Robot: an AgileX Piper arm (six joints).
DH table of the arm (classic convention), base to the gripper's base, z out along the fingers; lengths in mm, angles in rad. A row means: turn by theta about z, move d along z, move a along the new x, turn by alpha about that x. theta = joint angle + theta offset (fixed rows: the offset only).
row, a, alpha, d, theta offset
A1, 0, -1.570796, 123, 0
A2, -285, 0, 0, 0.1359
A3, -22, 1.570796, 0, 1.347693
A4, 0, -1.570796, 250.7, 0
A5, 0, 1.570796, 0, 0
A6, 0, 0, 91, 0
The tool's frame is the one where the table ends.
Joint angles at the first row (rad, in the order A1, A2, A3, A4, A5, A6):
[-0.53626, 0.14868, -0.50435, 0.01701, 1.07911, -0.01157]
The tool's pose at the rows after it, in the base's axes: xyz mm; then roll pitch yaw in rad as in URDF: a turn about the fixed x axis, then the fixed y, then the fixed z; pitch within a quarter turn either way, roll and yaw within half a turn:
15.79 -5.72 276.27 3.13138 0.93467 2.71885
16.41 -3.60 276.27 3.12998 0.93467 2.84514
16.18 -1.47 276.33 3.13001 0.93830 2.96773
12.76 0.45 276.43 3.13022 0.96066 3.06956
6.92 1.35 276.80 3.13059 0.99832 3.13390
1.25 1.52 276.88 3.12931 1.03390 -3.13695
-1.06 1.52 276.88 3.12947 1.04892 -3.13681
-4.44 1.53 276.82 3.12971 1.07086 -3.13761
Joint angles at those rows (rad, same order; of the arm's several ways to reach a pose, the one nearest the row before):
[-0.42863, 0.14869, -0.50436, 0.01696, 1.07910, -0.01150]
[-0.30166, 0.14869, -0.50435, 0.01793, 1.07911, -0.01156]
[-0.17906, 0.14506, -0.50435, 0.01789, 1.07910, -0.01152]
[-0.07740, 0.12187, -0.50355, 0.01789, 1.07913, -0.01152]
[-0.01347, 0.08421, -0.50355, 0.01799, 1.07913, -0.01162]
[-0.00051, 0.04775, -0.50355, 0.01895, 1.08001, -0.01157]
[-0.00050, 0.03273, -0.50354, 0.01893, 1.08000, -0.01156]
[-0.00155, 0.01077, -0.50355, 0.01898, 1.08003, -0.01160]

